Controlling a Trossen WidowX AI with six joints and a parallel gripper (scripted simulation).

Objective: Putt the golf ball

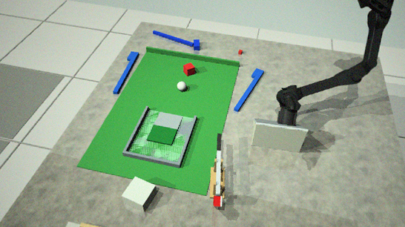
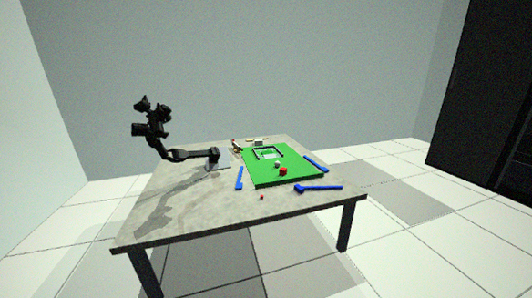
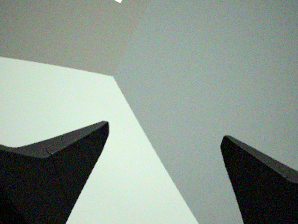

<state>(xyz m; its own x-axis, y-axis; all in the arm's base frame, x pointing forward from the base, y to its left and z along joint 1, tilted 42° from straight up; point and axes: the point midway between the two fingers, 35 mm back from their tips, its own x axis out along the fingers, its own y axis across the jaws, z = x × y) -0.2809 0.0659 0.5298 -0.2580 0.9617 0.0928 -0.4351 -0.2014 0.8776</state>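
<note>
Right now the red putter is 44 cm ahead of my gripper tip, 56 cm to the left of it and 49 cm below it. Round my gripper tip: white golf ball 71 cm ahead, 16 cm to the left, 53 cm below; wooden stand 44 cm ahead, 58 cm to the left, 52 cm below; red cube 72 cm ahead, 3 cm to the left, 53 cm below.
</note>
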